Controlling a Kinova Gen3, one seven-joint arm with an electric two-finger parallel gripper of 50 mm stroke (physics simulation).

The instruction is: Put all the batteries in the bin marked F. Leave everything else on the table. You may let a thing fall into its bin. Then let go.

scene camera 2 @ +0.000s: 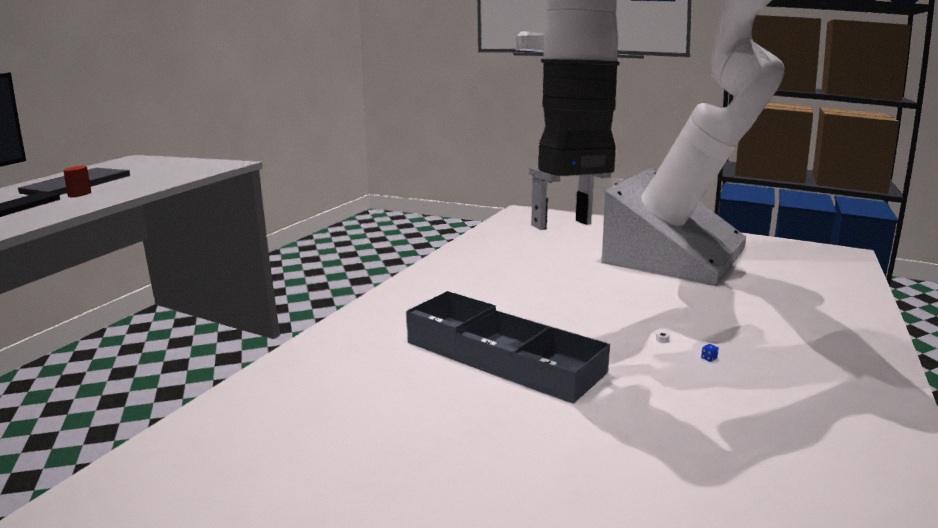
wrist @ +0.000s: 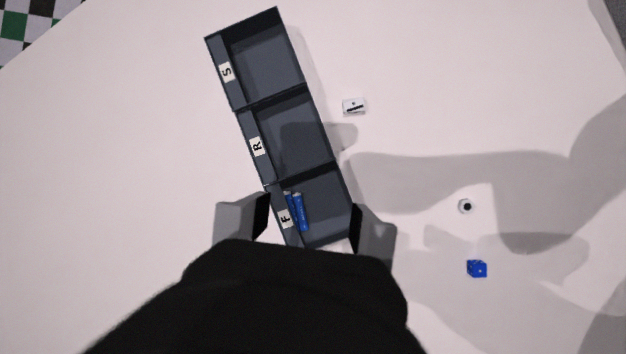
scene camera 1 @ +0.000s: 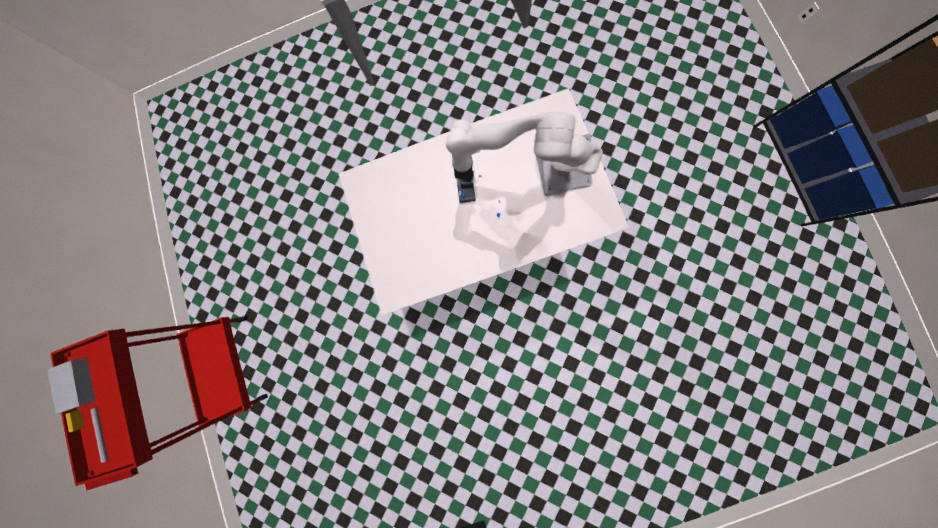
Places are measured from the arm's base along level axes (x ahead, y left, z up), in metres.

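Pixels of known places: gripper, fingertip midpoint: [scene camera 2: 561,225] [wrist: 309,215]; arm's base, origin of the base link: [scene camera 2: 663,209].
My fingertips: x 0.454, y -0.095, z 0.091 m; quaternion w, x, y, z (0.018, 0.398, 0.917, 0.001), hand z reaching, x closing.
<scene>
Ahead of a thing's pixels: the offset from my fingertips to its top centre. "pt": to the spot under its first point.
Two blue batteries, a left battery @(dx +0.045, dy -0.003, dz -0.161 m) [wrist: 290,204] and a right battery @(dx +0.035, dy +0.005, dz -0.165 m) [wrist: 301,212], lie side by side in the bin marked F @(pt dx +0.007, dy +0.020, dz -0.175 m) [wrist: 327,205], along its labelled wall, in the wrist view. That bin is the end compartment of a dark three-part tray @(dx -0.009, dy -0.070, dz -0.136 m) [scene camera 2: 511,370]; the other two compartments are marked R @(pt dx -0.025, dy -0.059, dz -0.175 m) [wrist: 305,135] and S @(pt dx -0.046, dy -0.147, dz -0.175 m) [wrist: 270,65]. My gripper [wrist: 309,215] [scene camera 2: 562,226] is open, with nothing between the fingers, and is high above the table. In the wrist view its fingers stand on either side of the F bin. The batteries are hidden by the tray walls in scene camera 2.
A blue die @(dx -0.079, dy +0.185, dz -0.166 m) [scene camera 1: 498,215] [scene camera 2: 709,352] [wrist: 476,268] and a hex nut @(dx -0.115, dy +0.121, dz -0.173 m) [scene camera 2: 662,337] [wrist: 466,206] lie on the table beside the tray. A small white-grey sharpener @(dx -0.089, dy -0.050, dz -0.171 m) [wrist: 354,106] lies near the R and S compartments. The arm's grey base [scene camera 2: 656,242] stands at the table's far side.
</scene>
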